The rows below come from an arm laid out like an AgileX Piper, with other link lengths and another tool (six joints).
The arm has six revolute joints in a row. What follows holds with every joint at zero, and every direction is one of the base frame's.
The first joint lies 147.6 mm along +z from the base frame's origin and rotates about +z.
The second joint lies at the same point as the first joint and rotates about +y.
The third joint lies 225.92 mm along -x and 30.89 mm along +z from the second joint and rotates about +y.
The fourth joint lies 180.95 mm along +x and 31.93 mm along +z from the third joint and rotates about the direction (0.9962, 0, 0.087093).
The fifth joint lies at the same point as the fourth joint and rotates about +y.
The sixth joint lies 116.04 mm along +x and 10.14 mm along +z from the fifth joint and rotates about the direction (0.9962, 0, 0.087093).
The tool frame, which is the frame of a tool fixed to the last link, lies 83.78 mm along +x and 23 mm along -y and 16.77 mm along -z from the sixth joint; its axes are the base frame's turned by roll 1.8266, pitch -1.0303 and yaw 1.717 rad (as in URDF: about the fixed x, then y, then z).
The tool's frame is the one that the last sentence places.
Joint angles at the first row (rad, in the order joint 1, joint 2, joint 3, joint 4, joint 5, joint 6):
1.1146 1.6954 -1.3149 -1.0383 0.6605 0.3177
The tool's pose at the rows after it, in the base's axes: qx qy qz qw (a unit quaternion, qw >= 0); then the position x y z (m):
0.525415 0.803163 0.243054 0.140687 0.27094 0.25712 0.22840
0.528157 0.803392 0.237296 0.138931 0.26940 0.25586 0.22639
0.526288 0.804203 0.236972 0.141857 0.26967 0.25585 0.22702
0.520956 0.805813 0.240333 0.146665 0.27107 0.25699 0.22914
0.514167 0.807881 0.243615 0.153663 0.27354 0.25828 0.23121
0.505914 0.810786 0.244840 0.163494 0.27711 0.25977 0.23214
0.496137 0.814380 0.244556 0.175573 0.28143 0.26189 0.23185
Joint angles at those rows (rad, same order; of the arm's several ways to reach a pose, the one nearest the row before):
1.1217 1.6915 -1.3138 -1.0054 0.6763 0.3024
1.1247 1.6913 -1.3135 -0.9902 0.6869 0.2936
1.1254 1.6913 -1.3133 -0.9952 0.6880 0.2915
1.1236 1.6914 -1.3133 -1.0106 0.6802 0.2914
1.1191 1.6941 -1.3133 -1.0319 0.6692 0.2914
1.1123 1.7024 -1.3133 -1.0599 0.6565 0.2914
1.1048 1.7167 -1.3133 -1.0963 0.6424 0.2951

